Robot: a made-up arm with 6 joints.
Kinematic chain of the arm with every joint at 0, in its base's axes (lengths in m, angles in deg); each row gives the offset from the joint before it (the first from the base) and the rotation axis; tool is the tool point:
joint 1: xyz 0 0 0.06 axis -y
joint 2: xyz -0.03 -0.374 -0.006 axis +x
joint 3: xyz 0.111 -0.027 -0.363 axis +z
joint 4: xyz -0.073 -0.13 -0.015 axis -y
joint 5: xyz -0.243 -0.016 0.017 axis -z
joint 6: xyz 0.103 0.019 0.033 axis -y
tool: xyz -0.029 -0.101 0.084
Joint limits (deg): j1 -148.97..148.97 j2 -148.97..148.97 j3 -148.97..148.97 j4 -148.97..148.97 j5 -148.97..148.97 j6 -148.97..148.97
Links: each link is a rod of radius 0.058 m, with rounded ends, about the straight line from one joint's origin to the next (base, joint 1, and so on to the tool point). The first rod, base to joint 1, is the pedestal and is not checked.
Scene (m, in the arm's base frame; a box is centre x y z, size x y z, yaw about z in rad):
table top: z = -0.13
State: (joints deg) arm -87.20 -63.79 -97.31 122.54 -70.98 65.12
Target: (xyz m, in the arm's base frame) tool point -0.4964 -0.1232 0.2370
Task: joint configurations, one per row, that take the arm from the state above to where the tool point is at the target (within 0.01 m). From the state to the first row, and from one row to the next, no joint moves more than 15 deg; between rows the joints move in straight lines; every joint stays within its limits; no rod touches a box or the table.
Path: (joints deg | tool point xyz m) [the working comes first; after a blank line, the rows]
Joints at the target: -105.23 10.94 -113.46 102.85 -52.71 52.70
Straight joint move there: clear.

1: -90.20 -51.33 -100.00 119.26 -67.93 63.05 | -0.3871 -0.7722 0.1324
2: -93.21 -38.88 -102.69 115.98 -64.89 60.98 | -0.4747 -0.6671 0.1551
3: -96.21 -26.42 -105.38 112.69 -61.84 58.91 | -0.5324 -0.5413 0.1823
4: -99.22 -13.97 -108.07 109.41 -58.80 56.84 | -0.5558 -0.4028 0.2088
5: -102.22 -1.51 -110.77 106.13 -55.75 54.77 | -0.5433 -0.2603 0.2288
6: -105.23 10.94 -113.46 102.85 -52.71 52.70 | -0.4964 -0.1232 0.2370

